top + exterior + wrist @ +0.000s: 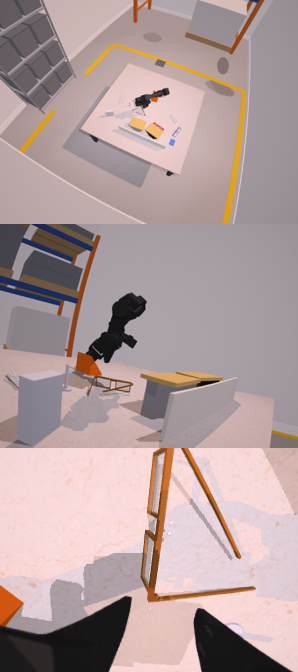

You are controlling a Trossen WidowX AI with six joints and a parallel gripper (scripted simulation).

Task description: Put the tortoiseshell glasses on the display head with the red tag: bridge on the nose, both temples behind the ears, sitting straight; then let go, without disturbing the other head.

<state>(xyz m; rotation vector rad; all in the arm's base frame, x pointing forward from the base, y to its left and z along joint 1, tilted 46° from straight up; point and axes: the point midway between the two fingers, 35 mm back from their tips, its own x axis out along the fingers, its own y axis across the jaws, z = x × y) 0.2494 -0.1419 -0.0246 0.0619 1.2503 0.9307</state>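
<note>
My gripper tip is now 17 cm to the left of the grey stand, 8 cm above it and 2 cm past it. The rest, counted from my gripper tip: white panel (39 cm ahead, 11 cm to the left, 5 cm below); grey block (37 cm to the right, 20 cm ahead, 5 cm below); display head (23 cm ahead, 4 cm below, 3 cm to the left).
</note>
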